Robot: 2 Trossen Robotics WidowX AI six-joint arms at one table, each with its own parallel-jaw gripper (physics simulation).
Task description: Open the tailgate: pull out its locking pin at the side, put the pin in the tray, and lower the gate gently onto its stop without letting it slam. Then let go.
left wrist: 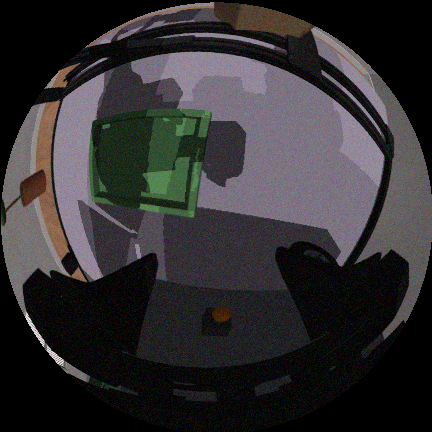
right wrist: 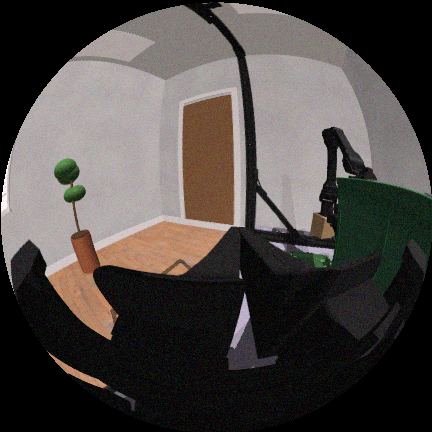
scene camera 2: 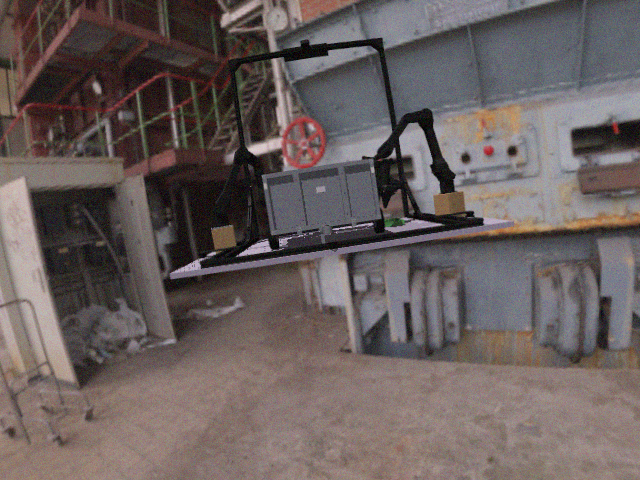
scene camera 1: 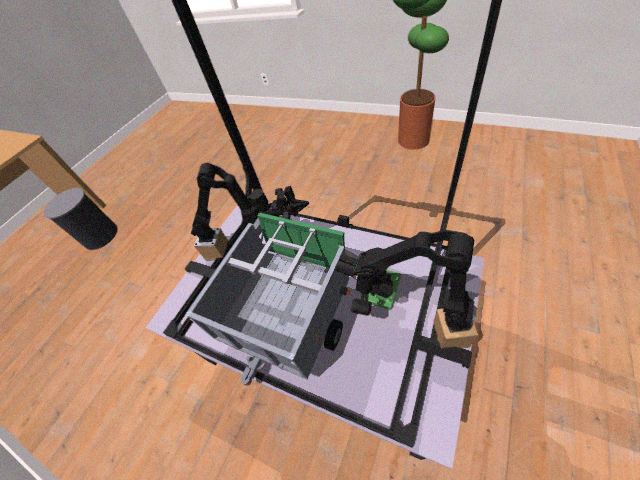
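Seen in the pictures: left gripper, fingertip midpoint: point(left wrist: 217, 257) point(scene camera 2: 381, 207) point(scene camera 1: 360, 296); right gripper, fingertip midpoint: point(right wrist: 236, 233) point(scene camera 1: 309, 202); left arm's base at its link origin: point(right wrist: 325, 214) point(scene camera 2: 448, 193) point(scene camera 1: 457, 321); right arm's base at its link origin: point(scene camera 2: 221, 226) point(scene camera 1: 207, 236).
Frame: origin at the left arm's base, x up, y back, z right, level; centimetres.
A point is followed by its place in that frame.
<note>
The grey cart point(scene camera 1: 270, 305) {x -2.0, y -62.6, z 14.6 cm} point(scene camera 2: 323, 197) {x 5.5, y -66.1, z -2.6 cm} stands on the table with its green tailgate point(scene camera 1: 301, 238) {x 10.6, y -48.1, z 34.1 cm} point(right wrist: 379, 225) {x 12.7, y -46.7, z 35.4 cm} upright at the far end. My left gripper point(scene camera 1: 360, 291) {x -2.4, y -29.2, z 14.3 cm} point(left wrist: 217, 257) {x -2.4, y -29.2, z 14.3 cm} point(scene camera 2: 385, 190) is open at the cart's right side wall. The orange head of the locking pin point(left wrist: 221, 313) {x 0.3, y -32.8, z 14.9 cm} sits in its dark socket on that wall, between the spread fingers, untouched. The green tray point(scene camera 1: 387, 291) point(left wrist: 149, 160) {x -10.8, y -21.4, z 19.9 cm} point(scene camera 2: 394, 222) {x -10.1, y -22.9, z 13.9 cm} point(right wrist: 314, 259) {x -10.8, y -17.9, z 17.8 cm} lies empty on the table just beyond the left gripper. My right gripper point(scene camera 1: 289, 199) point(right wrist: 236, 233) {x 12.2, y -44.5, z 50.7 cm} is shut on nothing, just behind the tailgate's upper edge.
Black frame posts point(scene camera 1: 223, 105) {x 46.1, y -70.5, z 74.3 cm} point(scene camera 1: 470, 114) {x 50.0, y 5.6, z 36.0 cm} rise behind the cart and at the right. The cart's wheel point(scene camera 1: 333, 334) {x -1.5, y -40.0, z 0.9 cm} and front hitch point(scene camera 1: 251, 371) {x -3.4, y -68.3, z -8.1 cm} stick out near the front. A potted plant point(scene camera 1: 417, 114) stands on the floor, far off.
</note>
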